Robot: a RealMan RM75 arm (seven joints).
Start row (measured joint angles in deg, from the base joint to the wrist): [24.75 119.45 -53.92 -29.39 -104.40 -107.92 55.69]
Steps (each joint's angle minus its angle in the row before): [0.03 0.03 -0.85 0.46 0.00 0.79 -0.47]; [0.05 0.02 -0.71 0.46 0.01 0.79 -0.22]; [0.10 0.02 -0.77 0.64 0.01 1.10 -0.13]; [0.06 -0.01 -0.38 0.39 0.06 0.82 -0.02]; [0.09 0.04 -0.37 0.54 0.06 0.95 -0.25]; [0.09 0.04 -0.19 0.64 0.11 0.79 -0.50]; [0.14 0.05 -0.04 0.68 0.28 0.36 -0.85]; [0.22 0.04 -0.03 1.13 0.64 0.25 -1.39]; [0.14 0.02 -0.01 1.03 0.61 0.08 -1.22]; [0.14 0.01 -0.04 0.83 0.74 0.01 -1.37]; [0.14 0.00 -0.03 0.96 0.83 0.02 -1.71]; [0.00 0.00 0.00 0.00 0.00 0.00 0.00]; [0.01 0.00 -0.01 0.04 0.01 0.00 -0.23]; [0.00 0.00 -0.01 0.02 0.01 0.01 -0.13]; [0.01 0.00 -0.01 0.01 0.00 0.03 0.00]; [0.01 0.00 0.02 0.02 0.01 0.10 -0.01]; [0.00 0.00 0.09 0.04 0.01 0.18 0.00]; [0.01 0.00 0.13 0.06 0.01 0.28 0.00]
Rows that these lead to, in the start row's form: [24.78 119.48 -54.77 -28.93 -104.40 -107.13 55.22]; [24.83 119.50 -55.48 -28.47 -104.39 -106.34 55.00]; [24.93 119.52 -56.25 -27.83 -104.38 -105.24 54.87]; [24.99 119.51 -56.63 -27.44 -104.32 -104.42 54.85]; [25.08 119.55 -57.00 -26.90 -104.26 -103.47 54.60]; [25.17 119.59 -57.19 -26.26 -104.15 -102.68 54.10]; [25.31 119.64 -57.23 -25.58 -103.87 -102.32 53.25]; [25.53 119.68 -57.26 -24.45 -103.23 -102.07 51.86]; [25.67 119.70 -57.27 -23.42 -102.62 -101.99 50.64]; [25.81 119.71 -57.31 -22.59 -101.88 -101.98 49.27]; [25.95 119.71 -57.34 -21.63 -101.05 -101.96 47.56]; [25.95 119.71 -57.34 -21.63 -101.05 -101.96 47.56]; [25.96 119.71 -57.35 -21.59 -101.04 -101.96 47.33]; [25.96 119.71 -57.36 -21.57 -101.03 -101.95 47.20]; [25.97 119.71 -57.37 -21.56 -101.03 -101.92 47.20]; [25.98 119.71 -57.35 -21.54 -101.02 -101.82 47.19]; [25.98 119.71 -57.26 -21.50 -101.01 -101.64 47.19]; [25.99 119.71 -57.13 -21.44 -101.00 -101.36 47.19]
